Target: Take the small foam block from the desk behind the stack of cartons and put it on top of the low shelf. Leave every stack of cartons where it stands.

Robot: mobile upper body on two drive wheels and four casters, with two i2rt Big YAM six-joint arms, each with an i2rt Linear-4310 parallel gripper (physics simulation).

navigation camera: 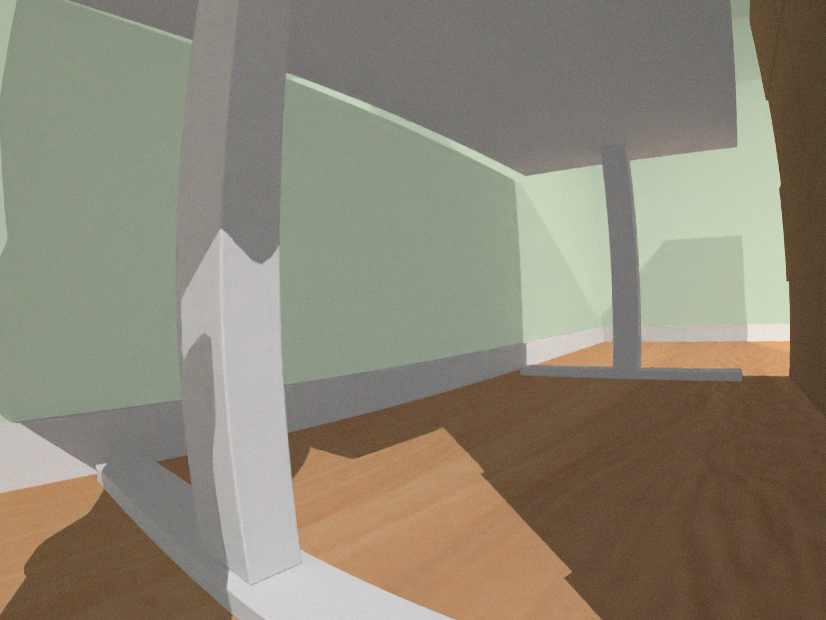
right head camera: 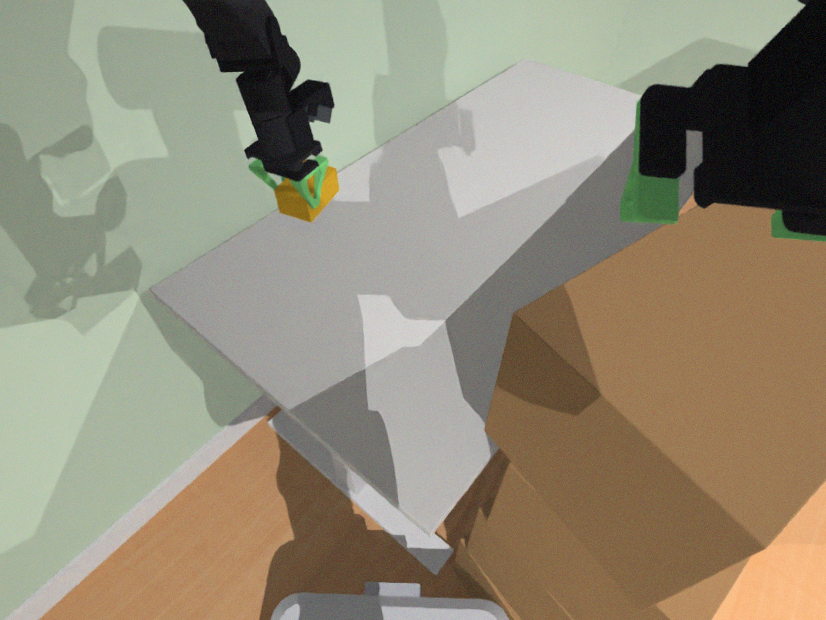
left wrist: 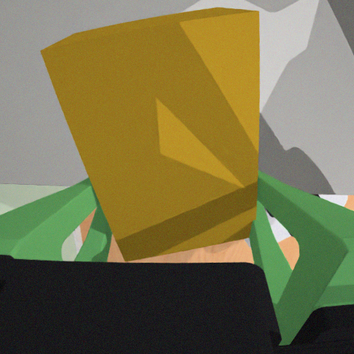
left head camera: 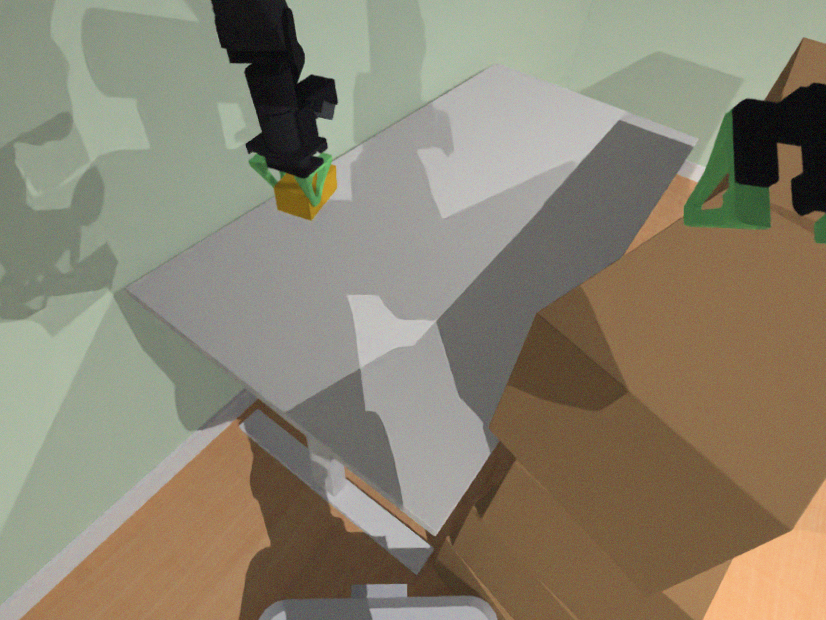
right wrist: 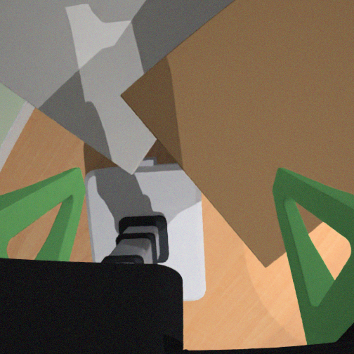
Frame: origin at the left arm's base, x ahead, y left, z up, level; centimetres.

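Where they show: left gripper, fingertip midpoint: [right head camera: 301,201] [left head camera: 300,199]; right gripper, fingertip midpoint: [right head camera: 698,218] [left head camera: 751,224].
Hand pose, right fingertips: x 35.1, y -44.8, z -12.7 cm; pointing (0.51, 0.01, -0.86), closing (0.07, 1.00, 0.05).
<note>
Each offset is from my right fingertips to the top centre of the thing. "*": to the spot under its first point. Level surfaces: height alone.
The yellow foam block @(dx +41.4, dy +36.5, dz -26.1 cm) [left head camera: 293,201] [right head camera: 293,203] [left wrist: 130,115] is between the green fingers of my left gripper [left head camera: 292,189] [right head camera: 290,190] [left wrist: 179,177], which is shut on it. The block is held up near the wall side of the grey desk @(dz -56.2 cm) [left head camera: 233,293] [right head camera: 253,293] [left wrist: 30,125] [right wrist: 30,45]. My right gripper [left head camera: 790,223] [right head camera: 723,216] [right wrist: 178,178] is open and empty, above the stack of brown cartons @(dx +10.7, dy -18.7, dz -20.3 cm) [left head camera: 700,320] [right head camera: 693,320] [right wrist: 240,100] at the right. The low shelf does not show in these views.
The green wall [left head camera: 53,373] [right head camera: 60,373] [navigation camera: 400,266] runs along the desk. A desk leg @(* dx +28.6, dy +33.6, dz -111.8 cm) [navigation camera: 253,400] stands at the left of the navigation view and a second leg @(* dx +127.2, dy -38.7, dz -95.3 cm) [navigation camera: 623,266] farther back. The cartons' side [navigation camera: 807,266] rises at that view's right edge. My pale base [left head camera: 427,610] [right wrist: 195,270] is beside the desk's corner.
</note>
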